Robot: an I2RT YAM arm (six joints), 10 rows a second.
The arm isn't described. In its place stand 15 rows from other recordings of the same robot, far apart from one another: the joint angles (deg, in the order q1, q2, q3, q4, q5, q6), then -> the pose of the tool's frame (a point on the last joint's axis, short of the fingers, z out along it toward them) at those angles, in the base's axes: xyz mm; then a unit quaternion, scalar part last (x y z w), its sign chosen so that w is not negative.
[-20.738 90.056 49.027 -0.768 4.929 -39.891] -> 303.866 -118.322 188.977 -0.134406 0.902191 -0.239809 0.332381
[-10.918 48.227 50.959 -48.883 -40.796 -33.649] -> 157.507 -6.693 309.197 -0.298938 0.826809 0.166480 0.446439
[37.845 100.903 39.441 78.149 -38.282 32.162] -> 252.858 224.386 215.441 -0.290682 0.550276 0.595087 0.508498
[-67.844 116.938 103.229 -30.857 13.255 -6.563] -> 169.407 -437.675 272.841 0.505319 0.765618 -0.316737 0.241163
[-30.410 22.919 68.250 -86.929 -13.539 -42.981] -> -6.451 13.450 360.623 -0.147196 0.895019 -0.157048 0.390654
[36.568 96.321 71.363 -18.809 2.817 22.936] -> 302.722 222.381 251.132 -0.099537 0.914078 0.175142 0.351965
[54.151 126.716 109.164 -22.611 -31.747 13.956] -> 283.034 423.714 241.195 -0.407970 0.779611 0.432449 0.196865
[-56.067 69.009 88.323 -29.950 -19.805 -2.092] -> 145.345 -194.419 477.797 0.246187 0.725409 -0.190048 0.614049
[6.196 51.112 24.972 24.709 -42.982 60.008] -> 196.856 45.785 262.419 0.073326 0.709759 0.574510 0.401003
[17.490 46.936 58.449 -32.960 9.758 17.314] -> 163.345 45.145 374.184 0.046635 0.823408 0.100760 0.556482
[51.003 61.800 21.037 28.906 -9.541 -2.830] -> 138.114 179.953 209.225 -0.396973 0.666128 0.315284 0.547067
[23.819 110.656 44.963 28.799 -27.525 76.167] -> 316.368 157.645 98.569 0.287803 0.826657 0.469384 0.116132
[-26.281 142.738 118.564 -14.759 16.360 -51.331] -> 499.764 -257.976 159.784 -0.133824 0.885198 -0.367426 0.252021
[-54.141 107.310 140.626 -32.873 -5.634 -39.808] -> 225.289 -305.728 551.096 0.053153 0.702373 -0.494678 0.509059
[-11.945 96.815 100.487 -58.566 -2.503 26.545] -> 347.626 -71.952 361.569 0.307967 0.902115 0.058967 0.296426
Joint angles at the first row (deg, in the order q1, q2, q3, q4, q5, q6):
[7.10 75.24 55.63 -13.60 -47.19 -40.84]
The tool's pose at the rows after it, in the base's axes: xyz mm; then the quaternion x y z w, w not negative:
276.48 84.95 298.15 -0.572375 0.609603 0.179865 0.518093
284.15 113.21 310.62 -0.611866 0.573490 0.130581 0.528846
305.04 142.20 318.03 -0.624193 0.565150 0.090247 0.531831
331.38 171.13 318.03 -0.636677 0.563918 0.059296 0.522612
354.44 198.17 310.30 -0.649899 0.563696 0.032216 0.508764
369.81 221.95 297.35 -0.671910 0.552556 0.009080 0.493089
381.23 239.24 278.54 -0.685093 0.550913 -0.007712 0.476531
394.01 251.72 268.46 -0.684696 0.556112 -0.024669 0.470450
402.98 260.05 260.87 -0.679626 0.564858 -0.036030 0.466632
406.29 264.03 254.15 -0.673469 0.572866 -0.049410 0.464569
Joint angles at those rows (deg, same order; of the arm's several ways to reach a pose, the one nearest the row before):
[12.10 75.58 58.35 -16.95 -44.84 -49.64]
[17.55 78.21 62.57 -15.74 -38.69 -53.86]
[21.78 84.18 68.89 -14.24 -32.01 -54.93]
[24.86 91.91 76.69 -14.76 -26.64 -56.50]
[27.32 99.21 83.55 -15.55 -22.07 -58.27]
[29.44 105.10 88.48 -16.26 -18.90 -61.34]
[30.85 109.85 91.13 -15.91 -16.18 -63.01]
[31.55 113.98 94.74 -15.64 -13.54 -63.19]
[31.99 116.89 97.29 -15.38 -11.43 -62.58]
[32.34 118.12 97.56 -14.25 -9.24 -62.05]

